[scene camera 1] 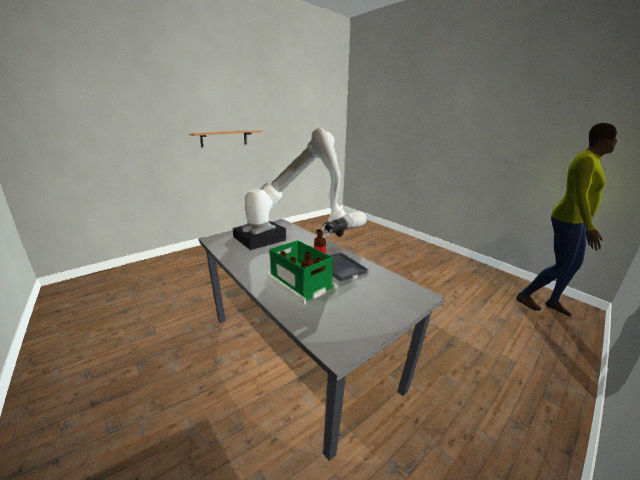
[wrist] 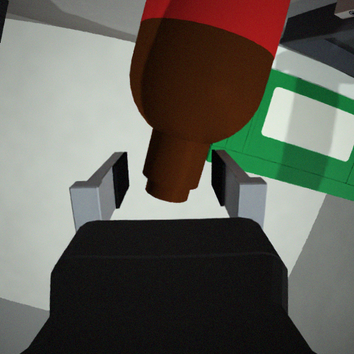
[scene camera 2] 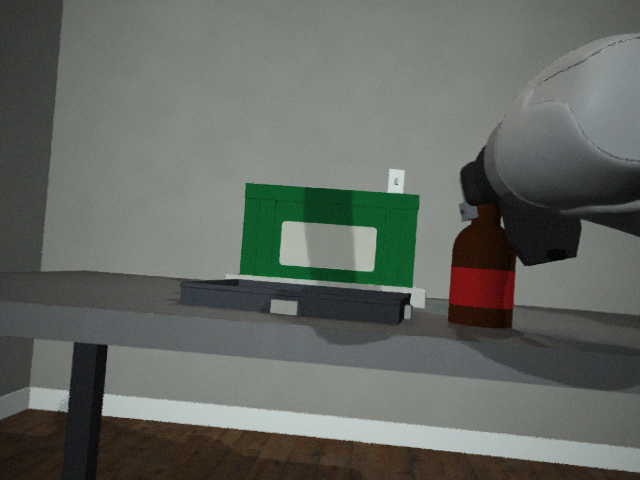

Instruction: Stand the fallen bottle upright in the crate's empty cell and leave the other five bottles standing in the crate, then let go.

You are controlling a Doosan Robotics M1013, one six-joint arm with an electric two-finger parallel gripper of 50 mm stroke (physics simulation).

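Places are measured from the arm's base along level axes (x ahead, y left, z up), in centimetres.
Pixels of known places: gripper, fingertip midpoint: [scene camera 1: 319,233] [scene camera 2: 487,207]; arm's base, link origin: [scene camera 1: 258,228].
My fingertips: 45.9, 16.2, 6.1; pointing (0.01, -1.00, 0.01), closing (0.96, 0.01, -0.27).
Ahead of a thing's pixels: the offset from my fingertips to its top centre, as dx, dy, dz. "*": to the spot under its first point. Level surfaces: height alone.
A brown bottle with a red label @(+0.1, +0.4, +1.4) [scene camera 1: 320,242] [scene camera 2: 482,286] [wrist: 200,85] stands upright on the table beside the crate, outside it. My gripper [scene camera 1: 324,228] [wrist: 169,168] is open, level with the bottle's neck. In the wrist view the neck is between the two fingers, with a gap on each side. In scene camera 2 the arm and gripper body partly hide the neck. The green crate @(+20.0, -30.5, +3.5) [scene camera 1: 317,283] [scene camera 2: 330,204] [wrist: 255,156] stands on the table with several brown bottles @(+20.2, -25.8, +2.2) [scene camera 1: 307,259] in it. Its walls hide their lower parts and the empty cell.
A dark shallow tray @(* +34.8, +3.0, -11.9) [scene camera 1: 364,270] [scene camera 2: 232,299] lies on the table @(dz -14.0) [scene camera 1: 330,330] beside the crate. The arm's black base block [scene camera 1: 261,238] stands at the table's far end. A person in a yellow top [scene camera 1: 584,186] is away from the table at the right. A shelf [scene camera 1: 225,133] is on the wall.
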